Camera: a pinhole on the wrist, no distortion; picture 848 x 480 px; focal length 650.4 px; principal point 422.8 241.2 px. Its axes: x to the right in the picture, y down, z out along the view. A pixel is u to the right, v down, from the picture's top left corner.
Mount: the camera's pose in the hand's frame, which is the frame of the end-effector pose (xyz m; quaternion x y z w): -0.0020 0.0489 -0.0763 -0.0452 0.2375 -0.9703 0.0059
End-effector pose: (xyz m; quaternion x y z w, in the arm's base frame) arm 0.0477 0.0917 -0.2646 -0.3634 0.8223 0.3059 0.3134
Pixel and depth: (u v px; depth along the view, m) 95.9 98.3 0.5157
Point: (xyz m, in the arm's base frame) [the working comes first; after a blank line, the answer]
In the camera's frame: -0.2592 -0.1133 0.5157

0.0665 0.2239 -0.7631
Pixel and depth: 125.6 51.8 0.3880
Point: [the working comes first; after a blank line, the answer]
In the camera's frame: -0.1773 -0.1130 0.3880

0.0416 0.2149 -0.6137
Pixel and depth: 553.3 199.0 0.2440
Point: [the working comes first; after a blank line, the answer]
In the camera's frame: 0.0490 -0.0158 0.2440

0.1475 0.1854 -0.3505
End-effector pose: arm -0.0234 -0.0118 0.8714 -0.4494 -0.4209 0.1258 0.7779
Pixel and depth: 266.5 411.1 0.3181
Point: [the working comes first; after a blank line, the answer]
In the camera's frame: -0.0764 0.0831 0.3181

-0.1142 0.0463 1.1012
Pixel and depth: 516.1 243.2 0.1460
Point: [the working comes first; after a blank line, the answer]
In the camera's frame: 0.0209 0.0004 0.1460

-0.0745 0.0039 0.8949
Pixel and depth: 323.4 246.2 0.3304
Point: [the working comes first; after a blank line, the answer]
In the camera's frame: -0.0505 0.0025 0.3304

-0.1556 0.0991 1.0481
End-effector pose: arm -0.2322 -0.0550 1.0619 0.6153 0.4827 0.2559 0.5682
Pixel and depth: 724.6 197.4 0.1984
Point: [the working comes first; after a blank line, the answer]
In the camera's frame: 0.0921 -0.0134 0.1984

-0.1754 -0.1767 1.0225
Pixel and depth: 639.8 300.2 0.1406
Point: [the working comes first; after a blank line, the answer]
In the camera's frame: 0.0469 0.0128 0.1406

-0.2158 -0.1109 1.0329
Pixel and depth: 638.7 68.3 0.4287
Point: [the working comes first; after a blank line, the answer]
In the camera's frame: 0.1423 -0.1140 0.4287

0.0271 -0.3186 0.9550
